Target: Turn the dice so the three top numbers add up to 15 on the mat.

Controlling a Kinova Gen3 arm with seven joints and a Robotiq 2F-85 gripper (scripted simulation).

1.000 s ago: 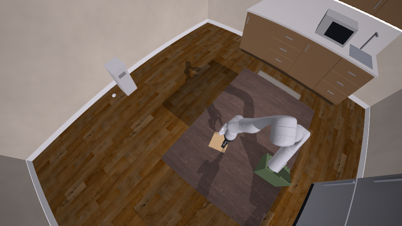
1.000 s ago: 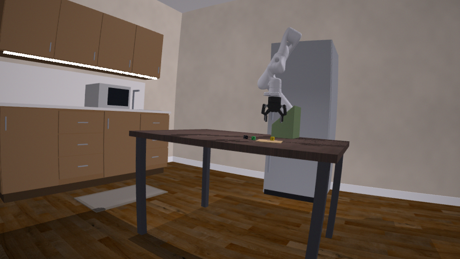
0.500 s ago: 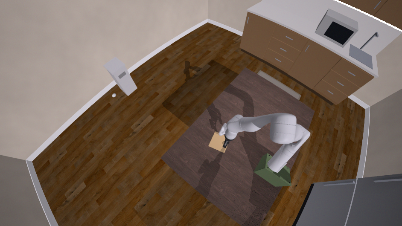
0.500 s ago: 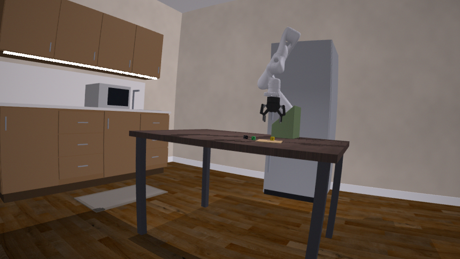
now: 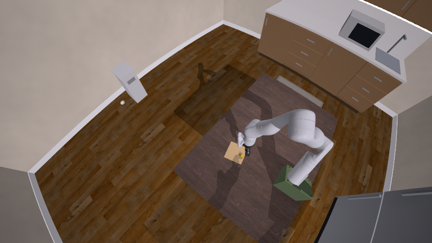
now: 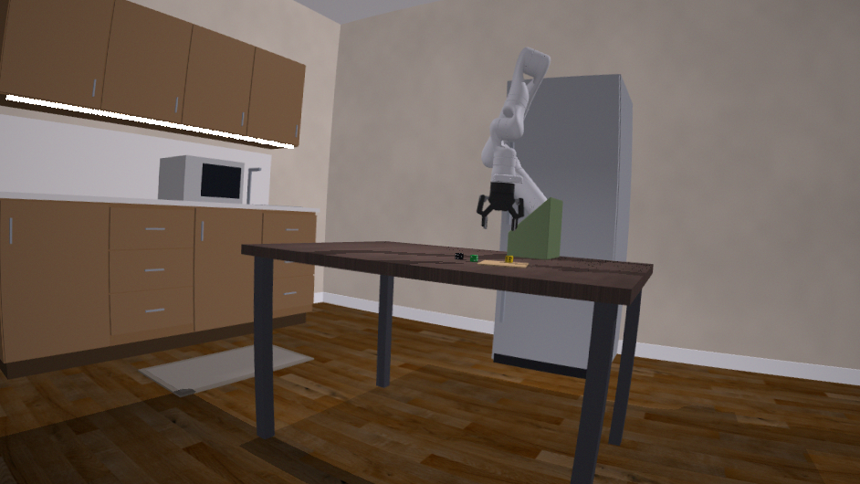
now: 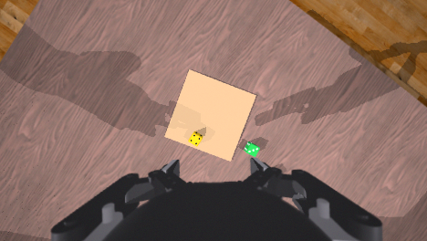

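My hand is 40 mm short of the green die, 60 mm to the left of it and 100 mm above it. Also, from my hand: black die 20 mm ahead, 120 mm to the right, 100 mm below; then yellow die 10 mm behind, 40 mm to the left, 90 mm below; then tan mat 40 mm ahead, 40 mm to the left, 110 mm below.
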